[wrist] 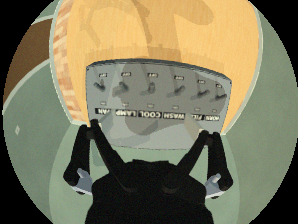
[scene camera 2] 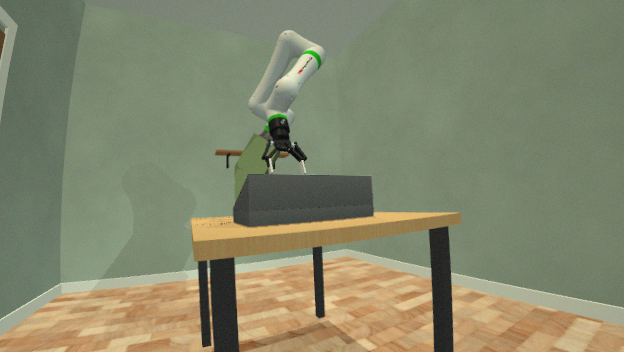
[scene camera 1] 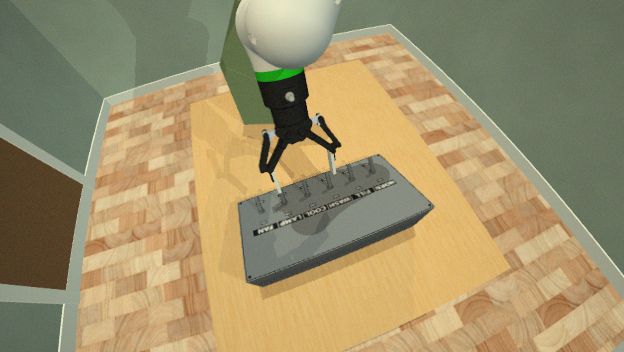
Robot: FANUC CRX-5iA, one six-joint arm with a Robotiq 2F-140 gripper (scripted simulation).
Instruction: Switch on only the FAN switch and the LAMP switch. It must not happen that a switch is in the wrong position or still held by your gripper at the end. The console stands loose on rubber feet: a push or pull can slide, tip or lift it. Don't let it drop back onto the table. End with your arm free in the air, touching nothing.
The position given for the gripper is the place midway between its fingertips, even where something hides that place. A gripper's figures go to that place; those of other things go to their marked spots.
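A grey console [wrist: 152, 117] stands 0.29 m from the lens, while the gripper [wrist: 150, 117] is 0.19 m from the lens.
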